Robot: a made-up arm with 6 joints.
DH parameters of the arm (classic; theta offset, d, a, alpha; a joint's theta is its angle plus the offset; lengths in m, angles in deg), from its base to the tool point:
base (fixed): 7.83 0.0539 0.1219 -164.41
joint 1: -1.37 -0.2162 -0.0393 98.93
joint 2: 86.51 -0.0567 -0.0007 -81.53
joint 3: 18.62 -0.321 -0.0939 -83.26
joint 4: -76 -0.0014 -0.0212 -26.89
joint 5: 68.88 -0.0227 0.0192 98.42
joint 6: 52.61 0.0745 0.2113 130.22
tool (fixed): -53.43 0.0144 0 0
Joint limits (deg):
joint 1: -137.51..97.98
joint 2: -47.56..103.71
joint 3: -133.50..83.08
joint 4: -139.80..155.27
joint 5: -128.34..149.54
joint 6: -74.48..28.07
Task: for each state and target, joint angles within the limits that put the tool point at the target. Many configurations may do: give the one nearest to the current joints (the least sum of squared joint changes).
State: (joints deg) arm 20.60 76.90 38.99 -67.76 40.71 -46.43
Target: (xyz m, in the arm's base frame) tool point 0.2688 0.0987 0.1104
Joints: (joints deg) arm 40.23 49.75 15.80 -82.53 19.78 -69.86
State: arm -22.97 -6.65 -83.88 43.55 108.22 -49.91
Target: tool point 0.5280 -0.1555 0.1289
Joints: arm -44.03 4.82 -109.78 79.18 149.00 -46.32
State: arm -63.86 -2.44 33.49 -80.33 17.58 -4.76
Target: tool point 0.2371 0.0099 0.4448
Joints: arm -63.16 4.55 25.16 -89.72 3.95 18.34
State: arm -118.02 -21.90 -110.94 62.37 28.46 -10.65
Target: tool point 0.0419 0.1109 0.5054
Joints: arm -108.97 -32.91 -114.83 25.55 -4.77 -13.09
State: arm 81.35 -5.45 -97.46 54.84 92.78 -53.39
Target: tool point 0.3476 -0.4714 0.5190
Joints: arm 39.08 -20.81 -70.45 39.21 65.43 -68.26
